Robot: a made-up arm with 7 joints. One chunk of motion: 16 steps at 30 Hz.
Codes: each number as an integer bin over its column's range. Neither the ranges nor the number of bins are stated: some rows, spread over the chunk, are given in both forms.
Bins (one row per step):
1: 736 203 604 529 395 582 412
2: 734 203 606 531 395 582 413
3: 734 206 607 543 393 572 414
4: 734 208 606 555 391 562 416
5: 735 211 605 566 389 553 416
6: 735 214 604 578 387 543 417
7: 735 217 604 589 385 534 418
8: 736 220 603 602 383 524 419
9: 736 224 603 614 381 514 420
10: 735 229 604 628 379 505 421
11: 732 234 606 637 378 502 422
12: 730 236 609 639 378 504 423
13: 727 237 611 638 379 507 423
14: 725 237 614 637 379 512 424
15: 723 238 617 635 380 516 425
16: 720 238 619 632 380 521 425
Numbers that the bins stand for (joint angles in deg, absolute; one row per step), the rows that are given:
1: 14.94 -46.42 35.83 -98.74 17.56 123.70 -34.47
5: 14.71 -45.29 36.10 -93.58 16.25 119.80 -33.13
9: 14.94 -43.45 35.56 -86.89 14.50 114.54 -31.79
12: 13.59 -41.76 37.16 -83.41 13.84 113.19 -30.78
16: 11.35 -41.48 39.82 -84.38 14.28 115.48 -30.11
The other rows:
2: 14.49 -46.42 36.36 -98.46 17.56 123.70 -34.13
3: 14.49 -45.99 36.63 -96.79 17.12 122.36 -33.80
4: 14.49 -45.71 36.36 -95.11 16.68 121.01 -33.13
6: 14.71 -44.86 35.83 -91.91 15.81 118.45 -32.79
7: 14.71 -44.44 35.83 -90.38 15.37 117.24 -32.46
8: 14.94 -44.02 35.56 -88.56 14.94 115.89 -32.12
10: 14.71 -42.75 35.83 -84.94 14.06 113.33 -31.45
11: 14.04 -42.04 36.36 -83.69 13.84 112.92 -31.12
13: 12.92 -41.62 37.69 -83.55 14.06 113.60 -30.78
14: 12.47 -41.62 38.49 -83.69 14.06 114.27 -30.45
15: 12.02 -41.48 39.29 -83.96 14.28 114.81 -30.11

